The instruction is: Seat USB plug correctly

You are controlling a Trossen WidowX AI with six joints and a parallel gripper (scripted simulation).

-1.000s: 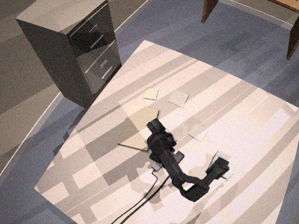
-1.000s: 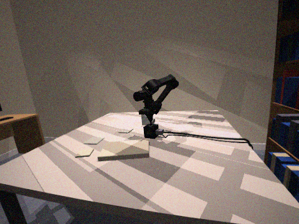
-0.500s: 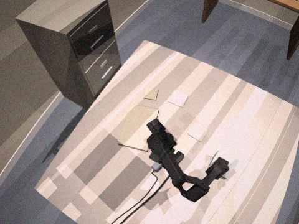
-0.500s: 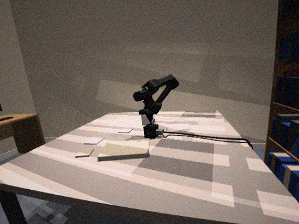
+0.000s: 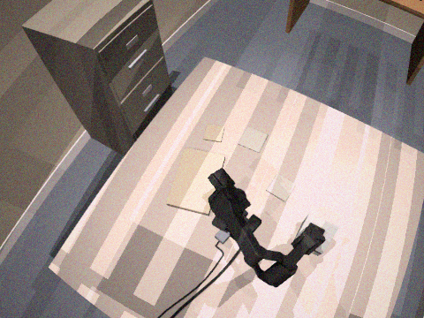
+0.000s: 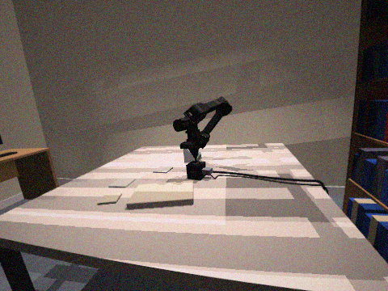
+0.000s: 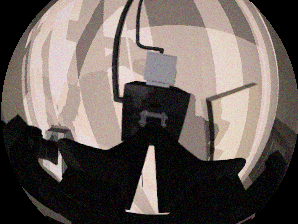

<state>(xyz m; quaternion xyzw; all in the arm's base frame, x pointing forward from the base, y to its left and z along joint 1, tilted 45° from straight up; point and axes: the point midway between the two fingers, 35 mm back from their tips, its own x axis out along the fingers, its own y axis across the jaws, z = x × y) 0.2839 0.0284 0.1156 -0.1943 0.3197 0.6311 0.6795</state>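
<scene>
My gripper tip is 2 cm above the USB plug. Also, from my gripper tip: flat tan board 22 cm ahead, 10 cm to the right, 9 cm below.
</scene>
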